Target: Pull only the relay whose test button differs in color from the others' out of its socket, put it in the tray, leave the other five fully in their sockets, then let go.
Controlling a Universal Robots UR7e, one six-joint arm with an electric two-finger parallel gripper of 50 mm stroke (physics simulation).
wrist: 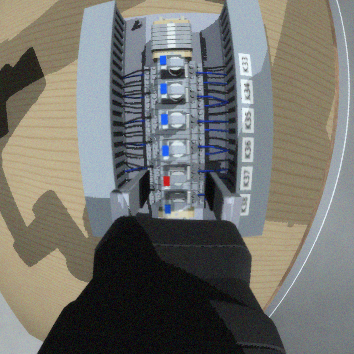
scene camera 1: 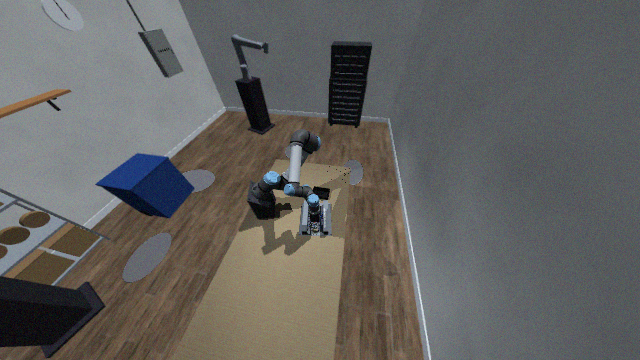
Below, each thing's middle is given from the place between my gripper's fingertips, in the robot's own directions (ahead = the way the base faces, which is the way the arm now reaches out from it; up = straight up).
My gripper is now 9 cm above the grey panel (wrist: 206, 47), 6 cm to the right of it and 4 cm past it.
